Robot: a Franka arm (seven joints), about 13 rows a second.
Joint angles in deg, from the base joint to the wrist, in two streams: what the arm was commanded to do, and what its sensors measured. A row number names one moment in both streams.
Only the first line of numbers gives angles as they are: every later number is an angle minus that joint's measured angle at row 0.
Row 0, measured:
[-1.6 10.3 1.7 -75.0 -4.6 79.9 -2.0]
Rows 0 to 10, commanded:
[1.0 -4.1 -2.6 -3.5 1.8 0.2 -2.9]
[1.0 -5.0 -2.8 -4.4 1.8 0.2 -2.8]
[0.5 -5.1 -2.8 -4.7 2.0 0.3 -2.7]
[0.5 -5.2 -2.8 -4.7 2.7 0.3 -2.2]
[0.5 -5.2 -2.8 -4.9 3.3 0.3 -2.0]
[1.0 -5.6 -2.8 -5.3 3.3 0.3 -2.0]
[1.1 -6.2 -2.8 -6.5 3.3 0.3 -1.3]
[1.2 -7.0 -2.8 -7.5 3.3 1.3 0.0]
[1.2 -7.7 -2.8 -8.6 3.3 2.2 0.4]
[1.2 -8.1 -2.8 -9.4 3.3 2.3 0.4]
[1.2 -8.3 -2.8 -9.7 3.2 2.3 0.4]
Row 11, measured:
[0.5 -5.3 -2.1 -6.0 1.7 0.8 -1.0]
